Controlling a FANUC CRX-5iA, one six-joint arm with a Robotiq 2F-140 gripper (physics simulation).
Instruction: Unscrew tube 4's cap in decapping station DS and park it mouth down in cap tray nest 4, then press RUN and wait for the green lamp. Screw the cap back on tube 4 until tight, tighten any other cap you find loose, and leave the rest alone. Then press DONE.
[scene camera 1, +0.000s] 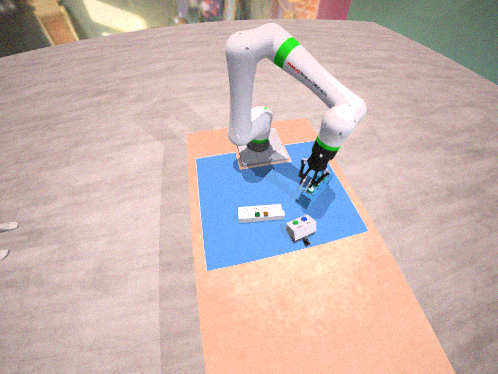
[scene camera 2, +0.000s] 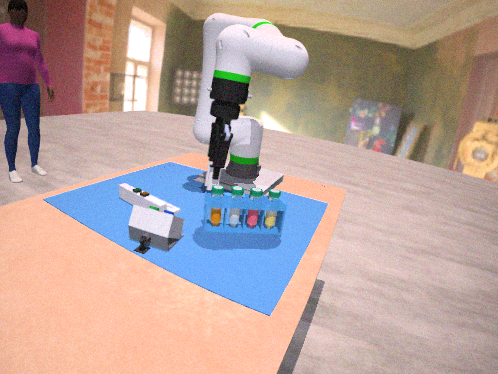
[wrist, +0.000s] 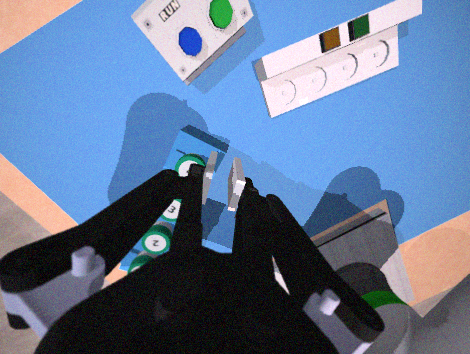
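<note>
My gripper points down beside tube 4's cap, its fingers a narrow gap apart with nothing between them. Tube 4's green-rimmed cap sits on the orange-filled tube; a finger partly hides it in the wrist view. Caps 3, 2 and 1 follow along the blue station DS. Whether any is loose cannot be told. The white cap tray shows no caps in its nests.
The button box carries a RUN label, a blue button and a green button. Dark amber and dark green squares are on the cap tray. The robot's base plate stands behind the station.
</note>
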